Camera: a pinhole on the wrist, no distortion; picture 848 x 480 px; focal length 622.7 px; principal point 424.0 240.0 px. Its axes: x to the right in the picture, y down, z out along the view. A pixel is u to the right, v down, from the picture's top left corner.
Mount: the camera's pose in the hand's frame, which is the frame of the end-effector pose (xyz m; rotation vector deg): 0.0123 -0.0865 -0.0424 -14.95 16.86 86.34
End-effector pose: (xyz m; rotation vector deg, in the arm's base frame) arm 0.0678 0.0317 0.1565 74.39 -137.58 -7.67
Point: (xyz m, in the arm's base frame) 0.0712 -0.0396 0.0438
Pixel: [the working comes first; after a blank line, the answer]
In the camera's frame: -0.0401 -0.0076 0.1469

253.9 207.8
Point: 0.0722 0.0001 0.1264
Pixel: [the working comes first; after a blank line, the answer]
In the camera's frame: 0.0286 0.0014 0.0869

629.0 249.9
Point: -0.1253 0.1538 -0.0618
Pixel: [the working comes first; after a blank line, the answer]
In the camera's frame: 0.1212 0.1010 0.3690

628.6 410.5
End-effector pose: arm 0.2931 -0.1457 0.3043 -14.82 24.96 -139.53
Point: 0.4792 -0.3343 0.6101
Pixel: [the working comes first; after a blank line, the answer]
In the camera's frame: 0.0544 0.0306 0.4737

495.5 280.2
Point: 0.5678 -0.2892 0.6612
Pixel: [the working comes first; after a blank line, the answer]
In the camera's frame: 0.0267 0.1242 0.5282

455.5 386.4
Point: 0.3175 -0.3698 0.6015
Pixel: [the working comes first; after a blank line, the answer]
In the camera's frame: 0.0187 -0.1196 0.4134

452.2 59.8
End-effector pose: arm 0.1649 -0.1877 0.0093 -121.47 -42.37 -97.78
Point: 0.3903 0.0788 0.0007
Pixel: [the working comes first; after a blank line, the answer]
In the camera's frame: -0.1283 -0.0604 0.3492

195.1 132.3
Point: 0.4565 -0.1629 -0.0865
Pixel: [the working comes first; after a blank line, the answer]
In the camera's frame: 0.1012 0.0709 0.3706

594.1 359.2
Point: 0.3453 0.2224 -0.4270
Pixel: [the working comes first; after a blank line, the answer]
In the camera's frame: -0.3569 0.3262 0.4114

outside the picture
